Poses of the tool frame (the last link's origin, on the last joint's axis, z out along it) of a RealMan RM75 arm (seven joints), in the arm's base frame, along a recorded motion.
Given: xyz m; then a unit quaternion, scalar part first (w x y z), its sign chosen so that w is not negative.
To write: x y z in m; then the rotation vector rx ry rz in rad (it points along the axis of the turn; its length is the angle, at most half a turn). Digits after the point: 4 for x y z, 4 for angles.
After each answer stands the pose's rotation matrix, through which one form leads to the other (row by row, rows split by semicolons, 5 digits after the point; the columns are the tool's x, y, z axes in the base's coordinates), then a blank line. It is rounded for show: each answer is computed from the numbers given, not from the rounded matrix.
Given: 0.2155 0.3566 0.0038 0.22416 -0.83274 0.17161 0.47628
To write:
0.2155 0.3566 0.0038 -2.2981 0.4736 1.3144
0.48741 -0.49934 -0.71630; -0.07229 -0.84060 0.53680; -0.87017 -0.20987 -0.44582

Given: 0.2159 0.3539 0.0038 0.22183 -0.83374 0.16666 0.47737
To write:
0.2159 0.3539 0.0038 -2.3037 0.4605 1.3190
0.48868 -0.48970 -0.72207; -0.06611 -0.84603 0.52902; -0.86996 -0.21078 -0.44581

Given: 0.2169 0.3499 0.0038 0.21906 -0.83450 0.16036 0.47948
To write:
0.2169 0.3499 0.0038 -2.3092 0.4437 1.3268
0.48876 -0.47771 -0.73000; -0.05757 -0.85259 0.51939; -0.87051 -0.21183 -0.44422

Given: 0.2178 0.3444 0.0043 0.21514 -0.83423 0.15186 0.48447
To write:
0.2178 0.3444 0.0043 -2.3132 0.4211 1.3434
0.48445 -0.46183 -0.74298; -0.04491 -0.86131 0.50610; -0.87366 -0.21181 -0.43801

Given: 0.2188 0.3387 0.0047 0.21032 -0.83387 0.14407 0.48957
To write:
0.2188 0.3387 0.0047 -2.3181 0.4005 1.3610
0.47913 -0.44620 -0.75587; -0.03434 -0.87002 0.49182; -0.87707 -0.20969 -0.43218

